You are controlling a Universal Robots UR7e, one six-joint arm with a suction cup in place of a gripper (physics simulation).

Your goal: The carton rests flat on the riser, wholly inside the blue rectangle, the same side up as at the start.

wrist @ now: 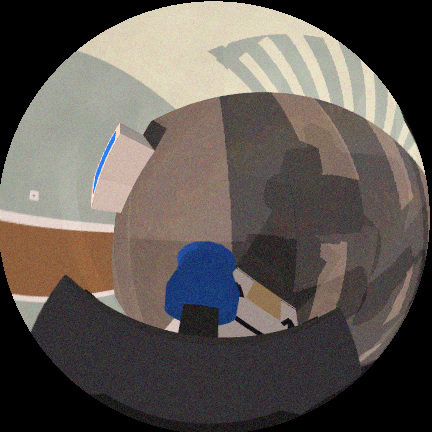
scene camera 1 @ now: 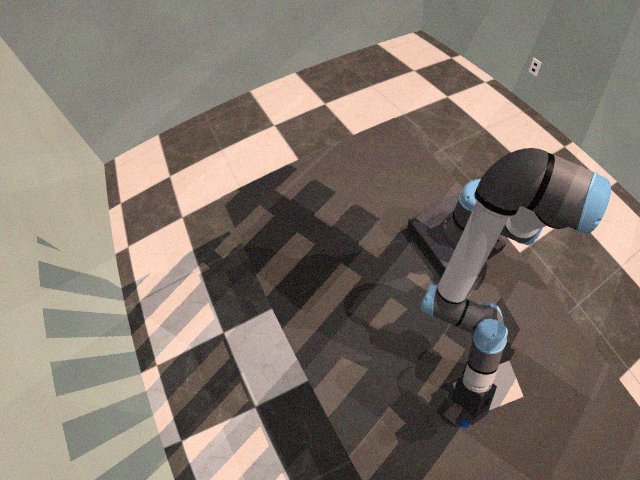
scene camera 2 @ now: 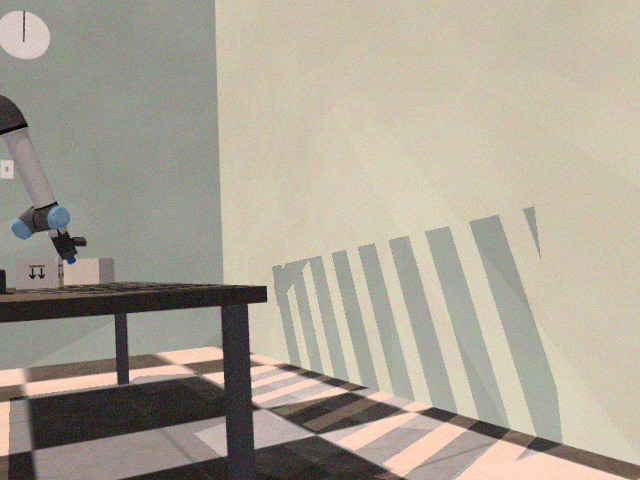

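Seen in the pictures: hand at its tool point: (wrist: 205,264) (scene camera 1: 464,422) (scene camera 2: 71,261); arm's base at its link origin: (scene camera 1: 462,231).
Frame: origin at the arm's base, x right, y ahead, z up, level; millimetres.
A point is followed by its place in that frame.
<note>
The carton (scene camera 1: 509,387) {x -482, y 241, z 55 mm} (scene camera 2: 37,272) {x -400, y 266, z 1 mm} (wrist: 264,300) {x -432, y 353, z -27 mm} is a pale box with black arrows on its side and tan tape on top. It rests on the dark table (scene camera 2: 129,294) {x 684, y 344, z -60 mm} (wrist: 181,169) {x -635, y 497, z -60 mm}. The pale riser (scene camera 2: 90,270) {x -801, y 527, z 4 mm} (wrist: 120,177) {x -841, y 463, z -7 mm} stands next to it, and the blue rectangle (wrist: 102,160) {x -906, y 504, z 60 mm} shows on the riser's top, seen edge-on. My suction cup (scene camera 1: 464,423) (scene camera 2: 70,259) (wrist: 203,278) is tilted and sits low at the carton's edge, on the side facing the riser. It holds nothing. The riser does not show in scene camera 1.
A small dark block (wrist: 155,132) stands on the table just behind the riser. The arm's base (scene camera 1: 439,232) {x 43, y 75, z 4 mm} is mounted farther back. The table's front edge and leg (scene camera 2: 237,387) are near the cream wall.
</note>
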